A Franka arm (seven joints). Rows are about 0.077 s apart.
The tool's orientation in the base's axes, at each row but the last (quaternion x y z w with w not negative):
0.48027 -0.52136 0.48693 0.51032
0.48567 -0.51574 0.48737 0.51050
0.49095 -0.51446 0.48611 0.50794
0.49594 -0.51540 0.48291 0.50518
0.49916 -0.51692 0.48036 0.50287
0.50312 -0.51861 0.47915 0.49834
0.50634 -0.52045 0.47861 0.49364
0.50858 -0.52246 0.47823 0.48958
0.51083 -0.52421 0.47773 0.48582
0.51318 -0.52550 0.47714 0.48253
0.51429 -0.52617 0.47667 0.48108
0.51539 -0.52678 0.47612 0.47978
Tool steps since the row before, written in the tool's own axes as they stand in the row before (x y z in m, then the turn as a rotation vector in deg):
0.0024 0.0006 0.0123 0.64 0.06 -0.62
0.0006 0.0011 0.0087 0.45 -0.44 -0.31
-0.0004 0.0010 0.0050 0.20 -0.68 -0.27
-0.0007 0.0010 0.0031 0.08 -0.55 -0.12
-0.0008 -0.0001 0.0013 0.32 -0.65 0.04
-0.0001 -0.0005 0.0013 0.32 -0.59 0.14
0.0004 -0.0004 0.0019 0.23 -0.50 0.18
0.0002 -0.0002 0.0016 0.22 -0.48 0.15
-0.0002 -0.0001 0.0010 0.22 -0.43 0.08
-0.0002 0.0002 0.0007 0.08 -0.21 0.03
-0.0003 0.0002 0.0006 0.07 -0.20 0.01
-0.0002 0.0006 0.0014 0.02 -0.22 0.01
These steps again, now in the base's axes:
-0.0014 -0.0122 0.0023 -0.03 0.62 0.64
-0.0016 -0.0086 0.0006 0.45 0.28 0.45
-0.0012 -0.0049 -0.0005 0.69 0.24 0.20
-0.0011 -0.0030 -0.0008 0.55 0.10 0.08
0.0000 -0.0013 -0.0008 0.65 -0.08 0.31
0.0005 -0.0013 -0.0002 0.59 -0.17 0.31
0.0003 -0.0019 0.0003 0.49 -0.21 0.22
0.0002 -0.0016 0.0001 0.48 -0.18 0.21
0.0001 -0.0010 -0.0003 0.43 -0.10 0.22
-0.0002 -0.0007 -0.0003 0.21 -0.04 0.08
-0.0002 -0.0006 -0.0003 0.20 -0.02 0.07
-0.0006 -0.0014 -0.0003 0.22 -0.02 0.02

